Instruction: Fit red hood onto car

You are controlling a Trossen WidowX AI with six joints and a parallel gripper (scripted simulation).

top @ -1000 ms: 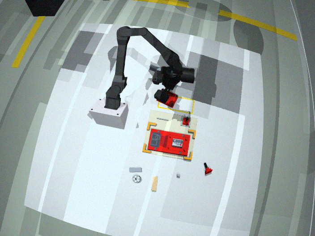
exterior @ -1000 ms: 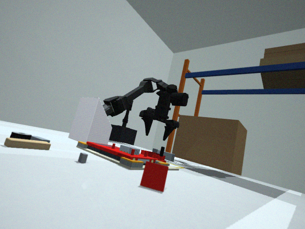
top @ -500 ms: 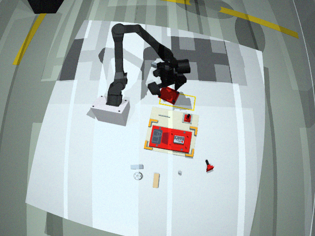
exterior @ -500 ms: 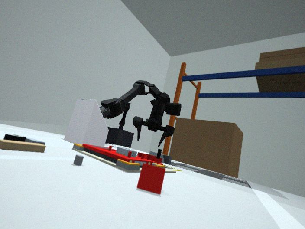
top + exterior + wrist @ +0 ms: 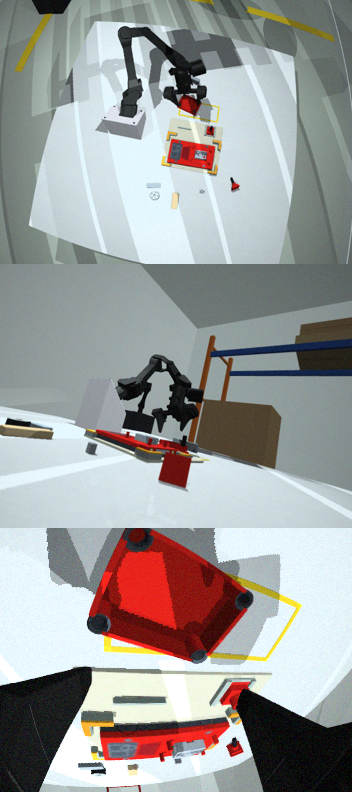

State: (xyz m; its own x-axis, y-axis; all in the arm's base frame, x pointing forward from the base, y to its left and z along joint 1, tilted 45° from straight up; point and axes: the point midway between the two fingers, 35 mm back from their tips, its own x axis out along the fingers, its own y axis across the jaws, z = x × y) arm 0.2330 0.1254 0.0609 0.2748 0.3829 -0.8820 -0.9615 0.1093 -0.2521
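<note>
Now: the red hood 50 mm below my gripper tip, 30 mm to the left of it and 10 mm ahead of it. Round my gripper tip: wooden block 430 mm to the right, 50 mm below, 20 mm ahead; then grey engine block 200 mm to the right, 100 mm ahead, 40 mm below.
</note>
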